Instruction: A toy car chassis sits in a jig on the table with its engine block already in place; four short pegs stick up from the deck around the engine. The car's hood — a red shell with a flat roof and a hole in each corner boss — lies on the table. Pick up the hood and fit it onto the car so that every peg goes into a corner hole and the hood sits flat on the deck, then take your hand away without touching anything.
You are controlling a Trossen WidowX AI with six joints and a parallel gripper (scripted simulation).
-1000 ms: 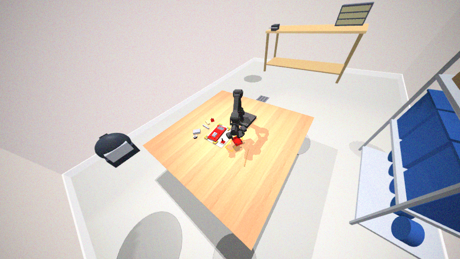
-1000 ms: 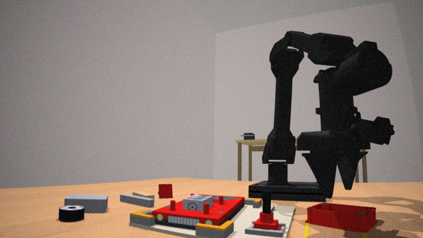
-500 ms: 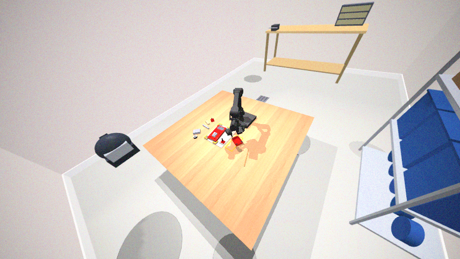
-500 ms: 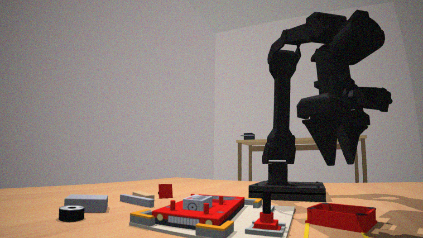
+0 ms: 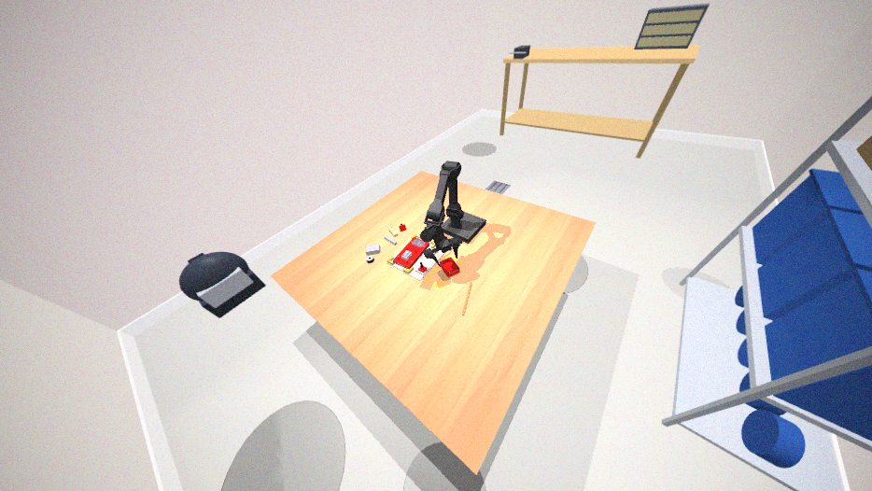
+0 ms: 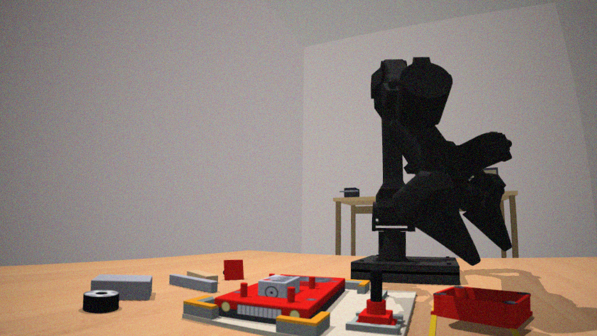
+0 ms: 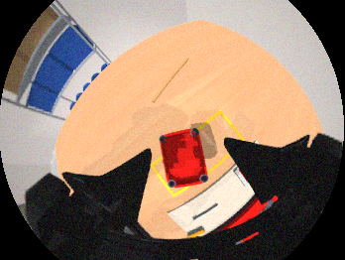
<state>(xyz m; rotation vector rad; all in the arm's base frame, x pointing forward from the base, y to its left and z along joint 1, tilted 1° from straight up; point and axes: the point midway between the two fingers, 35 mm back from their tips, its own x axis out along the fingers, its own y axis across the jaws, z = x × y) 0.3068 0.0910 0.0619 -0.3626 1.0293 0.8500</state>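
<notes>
The red hood lies 60 mm below my gripper tip, 20 mm behind it and 10 mm to the right of it. From my gripper tip the other things lie so: grey engine block (240 mm to the right, 50 mm below, 10 mm ahead); black wheel (440 mm to the right, 100 mm ahead, 60 mm below).
</notes>
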